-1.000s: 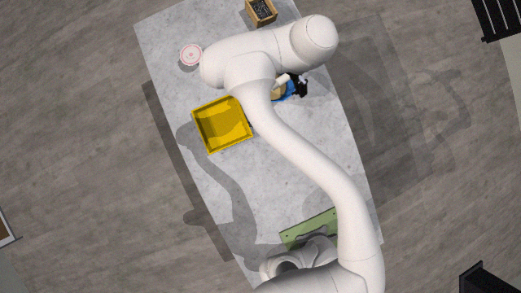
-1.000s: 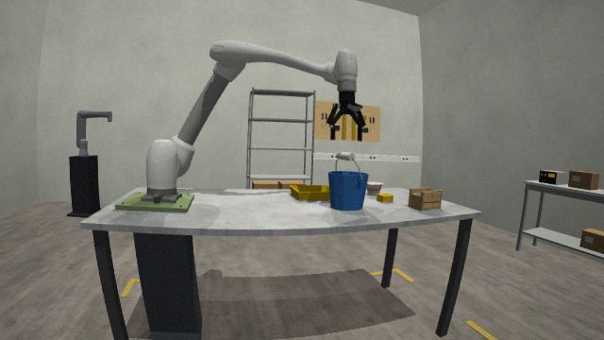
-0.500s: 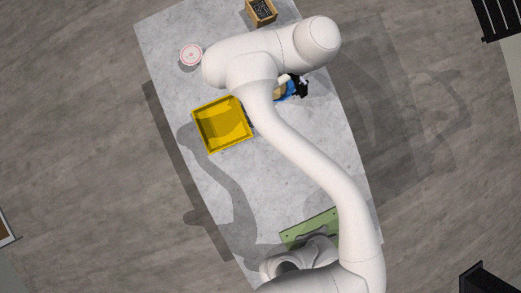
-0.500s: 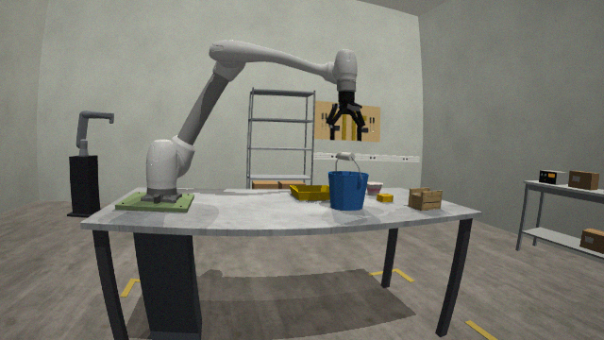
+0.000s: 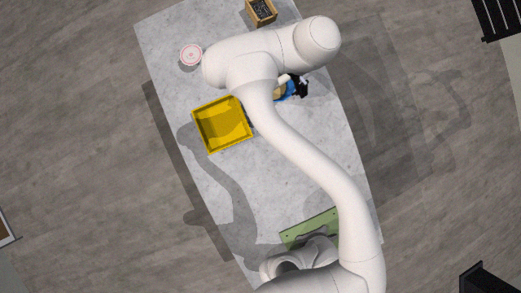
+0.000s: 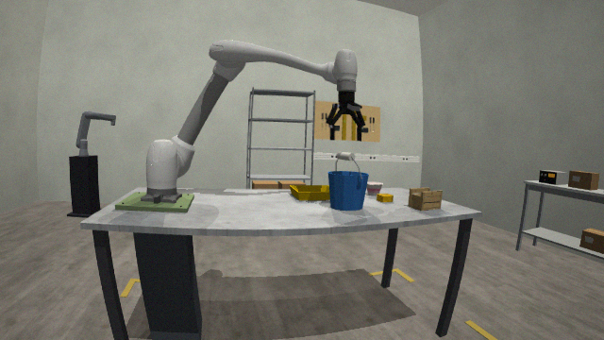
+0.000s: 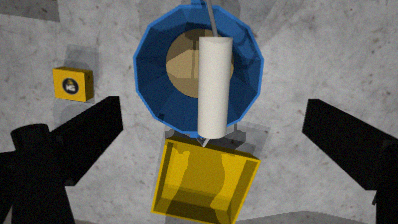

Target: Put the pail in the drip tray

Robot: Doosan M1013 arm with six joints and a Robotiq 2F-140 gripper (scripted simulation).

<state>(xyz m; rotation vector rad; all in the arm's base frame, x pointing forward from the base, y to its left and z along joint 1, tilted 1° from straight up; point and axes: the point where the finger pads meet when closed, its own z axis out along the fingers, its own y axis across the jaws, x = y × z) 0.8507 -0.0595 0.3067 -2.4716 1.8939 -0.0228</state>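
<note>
The pail handle is 110 mm below my hand. Also, from my hand: yellow drip tray: 300 mm below, 290 mm to the left, 70 mm behind; then pink-and-white bowl: 310 mm to the left, 290 mm ahead, 270 mm below; then blue pail: 180 mm below, 10 mm ahead.
</note>
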